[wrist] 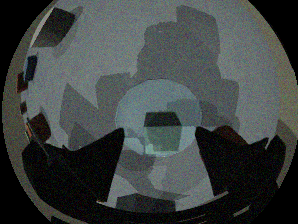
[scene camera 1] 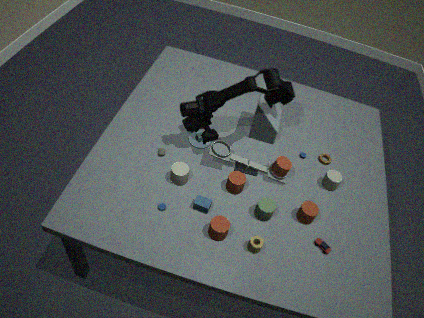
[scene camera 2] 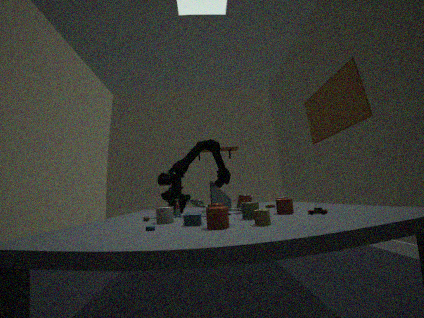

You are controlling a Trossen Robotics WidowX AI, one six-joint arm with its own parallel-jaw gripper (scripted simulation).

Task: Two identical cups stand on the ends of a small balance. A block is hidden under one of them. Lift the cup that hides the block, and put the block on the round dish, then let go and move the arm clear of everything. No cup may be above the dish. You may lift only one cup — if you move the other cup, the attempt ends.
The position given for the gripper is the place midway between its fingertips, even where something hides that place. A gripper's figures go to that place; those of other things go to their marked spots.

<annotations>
The gripper (wrist: 160,131): 10 cm from the lens. A greenish block (wrist: 162,130) is 8 cm from the lens. A pale blue round dish (wrist: 162,95) is 10 cm from the lens.
</annotations>
